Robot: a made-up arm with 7 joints. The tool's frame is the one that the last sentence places.
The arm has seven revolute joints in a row. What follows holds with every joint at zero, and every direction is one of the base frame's.
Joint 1 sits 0.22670 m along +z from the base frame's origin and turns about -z.
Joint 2 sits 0.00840 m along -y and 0.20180 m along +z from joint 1 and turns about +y.
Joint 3 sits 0.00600 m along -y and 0.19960 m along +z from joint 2 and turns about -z.
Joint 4 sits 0.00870 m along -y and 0.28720 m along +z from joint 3 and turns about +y.
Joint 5 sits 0.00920 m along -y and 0.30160 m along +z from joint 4 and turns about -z.
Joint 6 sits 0.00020 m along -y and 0.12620 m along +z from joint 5 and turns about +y.
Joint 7 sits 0.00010 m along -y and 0.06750 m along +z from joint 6 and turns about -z.
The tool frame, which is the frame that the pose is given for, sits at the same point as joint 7; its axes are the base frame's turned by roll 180.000, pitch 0.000 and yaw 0.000 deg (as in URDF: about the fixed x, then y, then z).
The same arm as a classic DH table. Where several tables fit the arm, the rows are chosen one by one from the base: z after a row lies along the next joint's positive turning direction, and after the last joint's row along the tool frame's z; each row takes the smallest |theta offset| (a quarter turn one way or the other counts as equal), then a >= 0, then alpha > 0; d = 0 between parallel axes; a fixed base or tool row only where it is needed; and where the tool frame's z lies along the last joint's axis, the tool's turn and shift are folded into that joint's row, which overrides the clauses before.
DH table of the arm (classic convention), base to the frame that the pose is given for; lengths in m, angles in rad. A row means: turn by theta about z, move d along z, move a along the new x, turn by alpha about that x. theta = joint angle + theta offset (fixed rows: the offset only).
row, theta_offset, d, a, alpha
base (fixed), 0, 0, 0, 3.1416
joint 1, 0, -0.4285, 0, 1.5708
joint 2, 0, -0.0144, 0, -1.5708
joint 3, 0, -0.4868, 0, 1.5708
joint 4, 0, -0.0179, 0, -1.5708
joint 5, 0, -0.4278, 0, 1.5708
joint 6, 0, -0.0003, 0, -1.5708
joint 7, 0, -0.0675, 0, 0

